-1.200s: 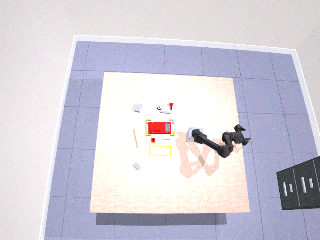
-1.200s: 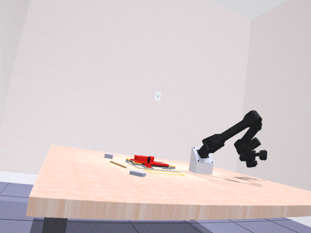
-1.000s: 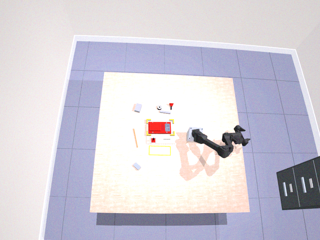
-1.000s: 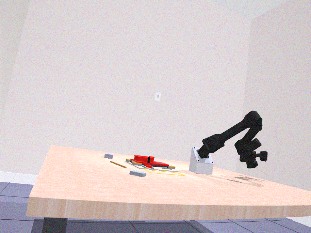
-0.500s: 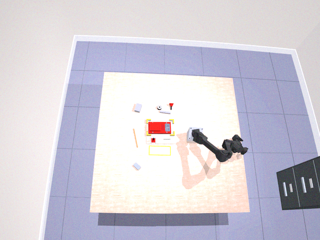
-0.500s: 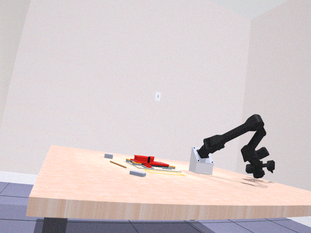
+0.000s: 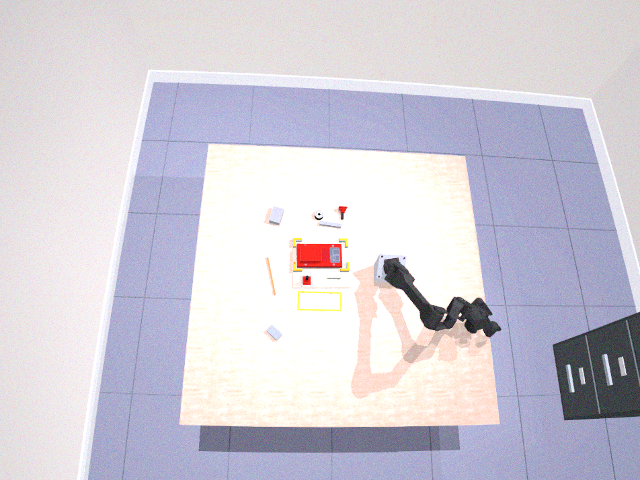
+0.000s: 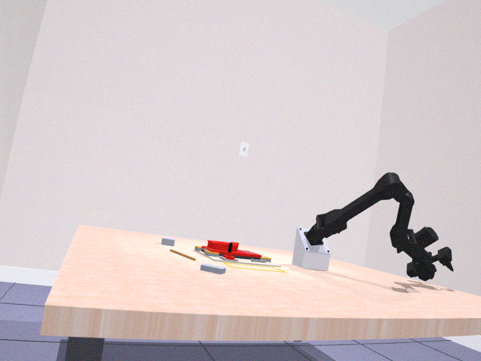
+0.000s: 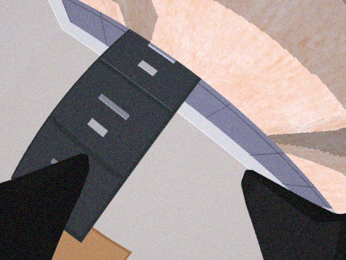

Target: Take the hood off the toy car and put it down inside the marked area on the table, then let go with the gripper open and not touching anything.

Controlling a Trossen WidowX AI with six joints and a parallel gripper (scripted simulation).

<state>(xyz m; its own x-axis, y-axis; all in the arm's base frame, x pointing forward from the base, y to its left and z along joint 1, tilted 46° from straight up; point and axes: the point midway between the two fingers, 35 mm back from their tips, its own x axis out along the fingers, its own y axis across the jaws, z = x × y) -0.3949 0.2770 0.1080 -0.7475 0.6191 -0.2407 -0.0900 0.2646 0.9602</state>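
Right now my gripper tip is 77 cm short of the red hood and 39 cm to the left of it. The rest, counted from my gripper tip: grey bar (66 cm ahead, 54 cm to the right, 4 cm below); then white wheel (71 cm ahead, 59 cm to the right, 4 cm below); then thin wooden stick (95 cm ahead, 32 cm to the right, 4 cm below).
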